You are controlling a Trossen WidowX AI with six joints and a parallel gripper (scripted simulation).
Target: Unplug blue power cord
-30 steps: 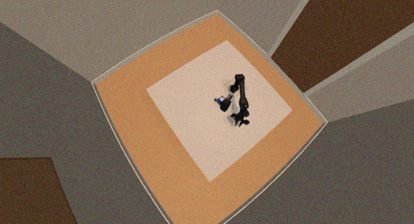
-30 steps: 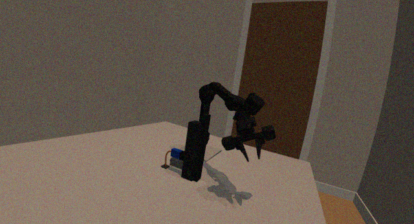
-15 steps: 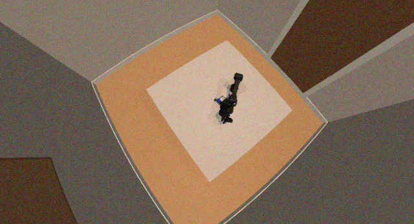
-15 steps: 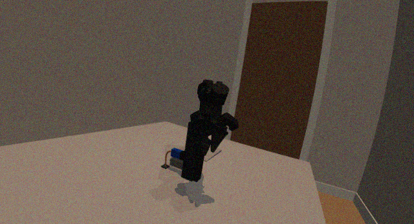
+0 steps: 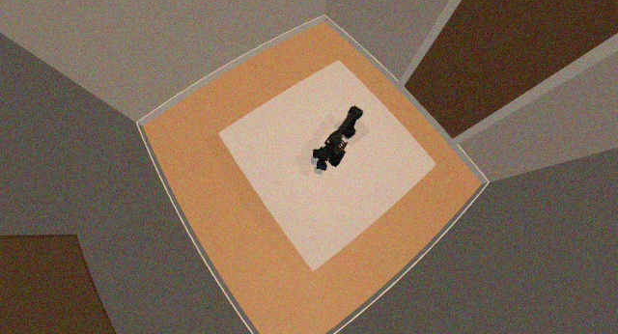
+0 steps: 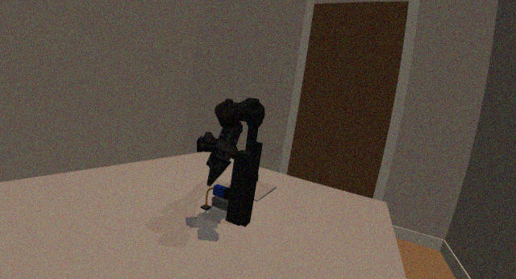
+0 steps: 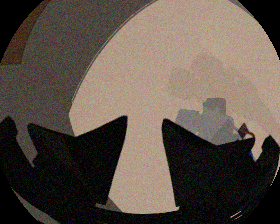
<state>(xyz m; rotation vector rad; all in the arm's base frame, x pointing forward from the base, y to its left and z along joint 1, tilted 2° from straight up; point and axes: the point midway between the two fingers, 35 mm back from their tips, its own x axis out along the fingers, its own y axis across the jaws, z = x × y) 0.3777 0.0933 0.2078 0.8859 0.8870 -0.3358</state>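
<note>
My gripper tip is 160 mm past the blue plug, 50 mm to the left of it and 80 mm above it.
</note>
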